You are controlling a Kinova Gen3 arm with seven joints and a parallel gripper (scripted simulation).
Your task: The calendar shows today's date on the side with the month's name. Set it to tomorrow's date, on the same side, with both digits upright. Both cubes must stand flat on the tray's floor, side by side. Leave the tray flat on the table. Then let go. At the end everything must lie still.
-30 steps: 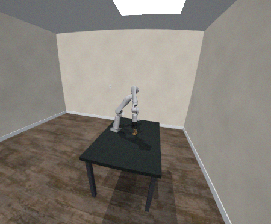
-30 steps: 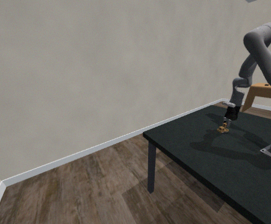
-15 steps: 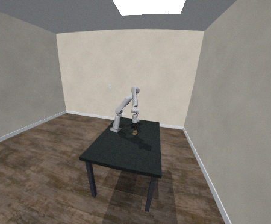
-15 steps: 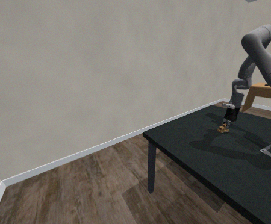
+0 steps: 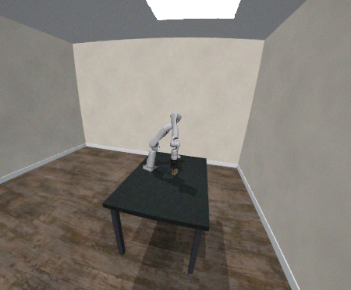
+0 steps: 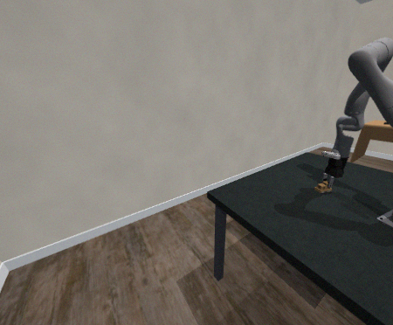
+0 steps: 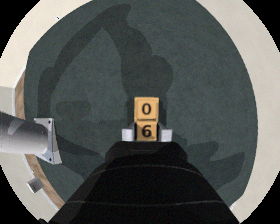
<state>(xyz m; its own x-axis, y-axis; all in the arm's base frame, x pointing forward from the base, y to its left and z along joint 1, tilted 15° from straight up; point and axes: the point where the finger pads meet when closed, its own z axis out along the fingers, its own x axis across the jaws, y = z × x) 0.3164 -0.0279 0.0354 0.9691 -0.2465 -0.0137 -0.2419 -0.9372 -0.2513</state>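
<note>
The wooden date cube lies 1 cm below my hand.
</note>
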